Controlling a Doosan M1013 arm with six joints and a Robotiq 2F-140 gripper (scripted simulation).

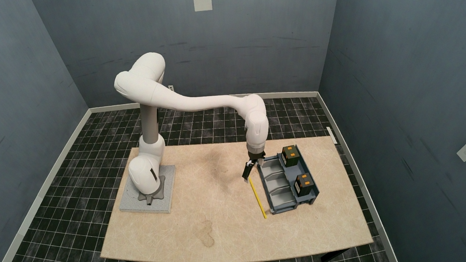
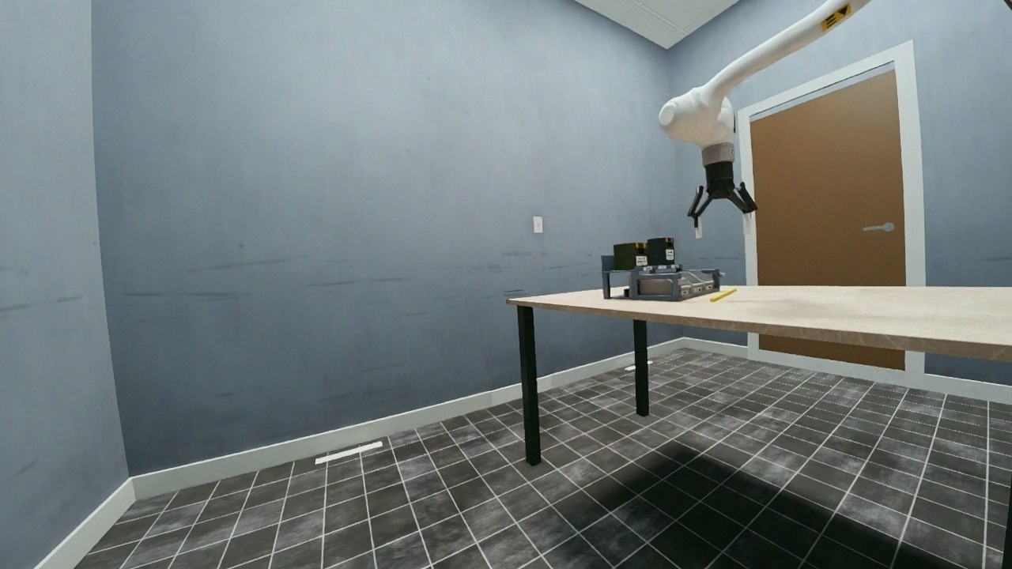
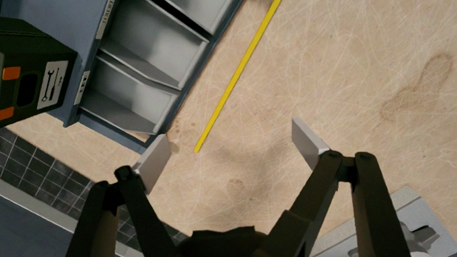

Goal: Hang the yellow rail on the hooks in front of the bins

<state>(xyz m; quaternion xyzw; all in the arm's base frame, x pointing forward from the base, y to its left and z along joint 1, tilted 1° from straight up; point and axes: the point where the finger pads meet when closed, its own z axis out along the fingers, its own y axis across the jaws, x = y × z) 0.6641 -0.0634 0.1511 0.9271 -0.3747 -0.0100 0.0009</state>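
The yellow rail is 1 cm ahead of my hand, 3 cm to the right of it and 20 cm below it.
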